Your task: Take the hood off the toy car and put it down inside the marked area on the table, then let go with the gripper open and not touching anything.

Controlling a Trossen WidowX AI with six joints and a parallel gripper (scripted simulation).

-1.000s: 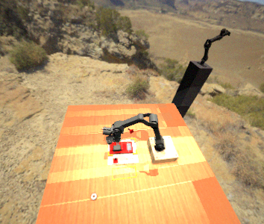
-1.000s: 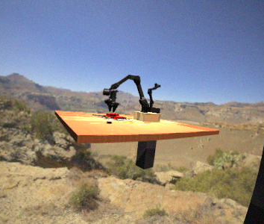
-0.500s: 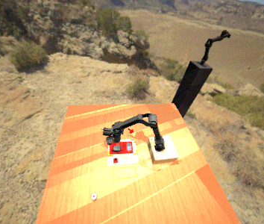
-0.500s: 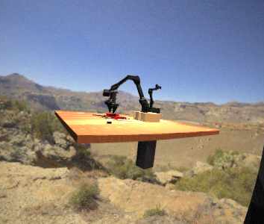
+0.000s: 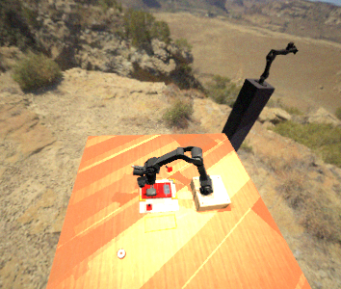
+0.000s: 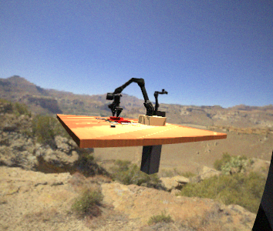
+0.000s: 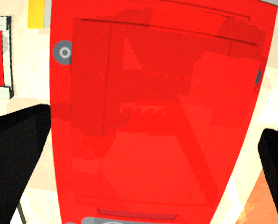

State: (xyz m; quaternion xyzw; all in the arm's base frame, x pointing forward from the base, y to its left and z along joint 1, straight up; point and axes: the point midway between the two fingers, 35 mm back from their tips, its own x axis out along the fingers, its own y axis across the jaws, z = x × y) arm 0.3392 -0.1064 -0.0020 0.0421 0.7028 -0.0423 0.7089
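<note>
Right now the hood is 10 mm below my gripper tip. Also, from my gripper tip: thin white rod 30 mm ahead, 210 mm to the right, 40 mm below.
</note>
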